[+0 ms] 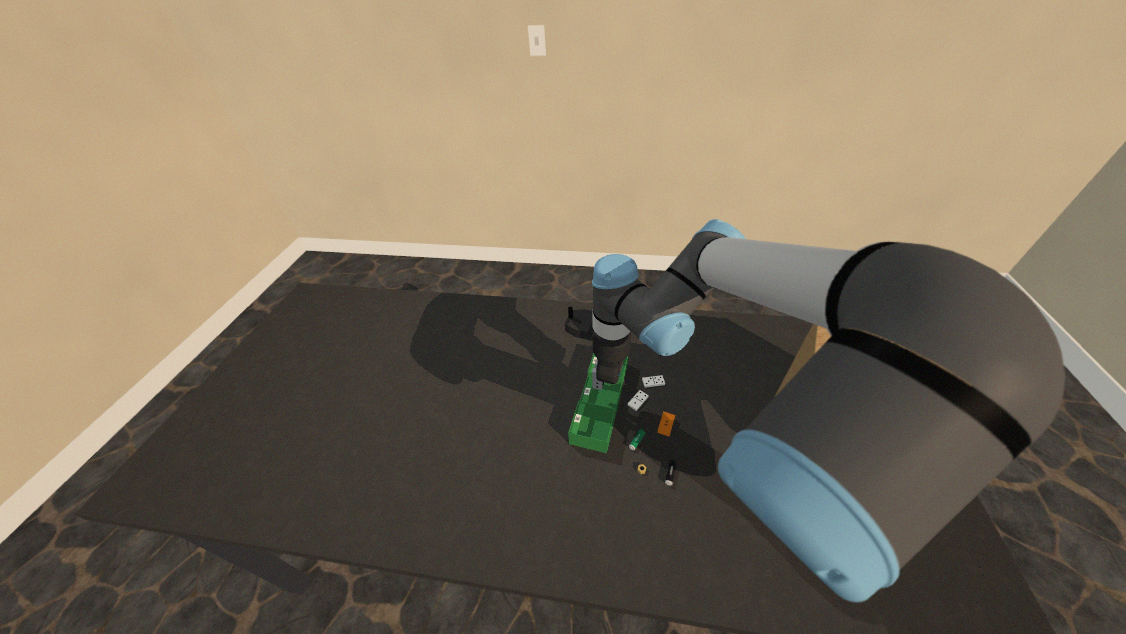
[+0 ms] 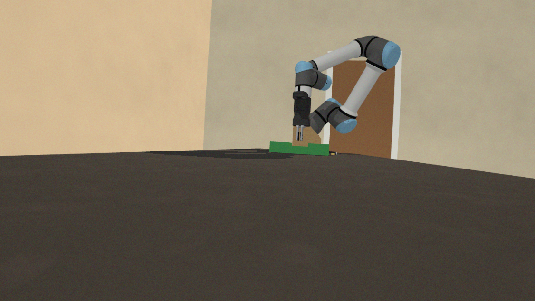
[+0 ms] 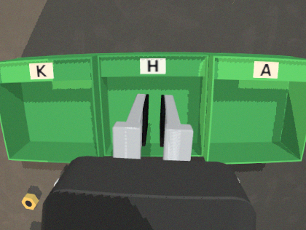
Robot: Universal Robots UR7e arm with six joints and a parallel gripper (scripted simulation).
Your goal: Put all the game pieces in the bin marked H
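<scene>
Right now the green bin marked K is 10 mm behind my hand and 50 mm below it. From my hand the other things lie so: orange block: 150 mm behind, 60 mm to the left, 70 mm below; then green cylinder: 80 mm behind, 110 mm to the left, 70 mm below; then white domino: 140 mm behind, 50 mm to the right, 70 mm below.
</scene>
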